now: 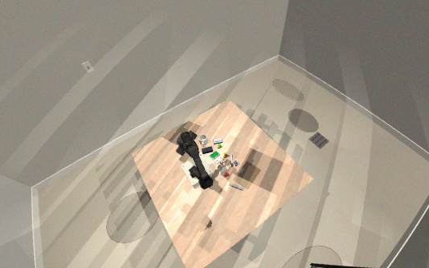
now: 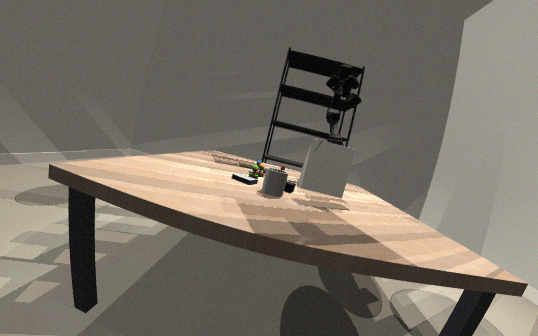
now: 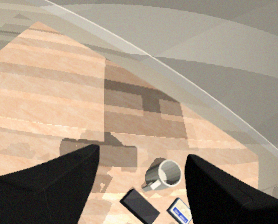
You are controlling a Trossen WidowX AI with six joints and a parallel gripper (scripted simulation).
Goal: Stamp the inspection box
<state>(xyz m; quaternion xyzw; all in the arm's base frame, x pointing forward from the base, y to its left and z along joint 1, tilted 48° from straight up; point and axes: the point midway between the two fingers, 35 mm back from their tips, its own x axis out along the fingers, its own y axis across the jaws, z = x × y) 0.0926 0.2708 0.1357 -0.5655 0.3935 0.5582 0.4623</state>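
The green-knobbed PASS stamp is 430 mm below my gripper tip, 320 mm ahead of it and 10 mm to the right of it. The rest, counted from my gripper tip: dark block: 440 mm below, 200 mm ahead, 40 mm to the left; mug: 420 mm below, 230 mm ahead, 140 mm to the left; grey block: 440 mm below, 190 mm ahead, 120 mm to the right.
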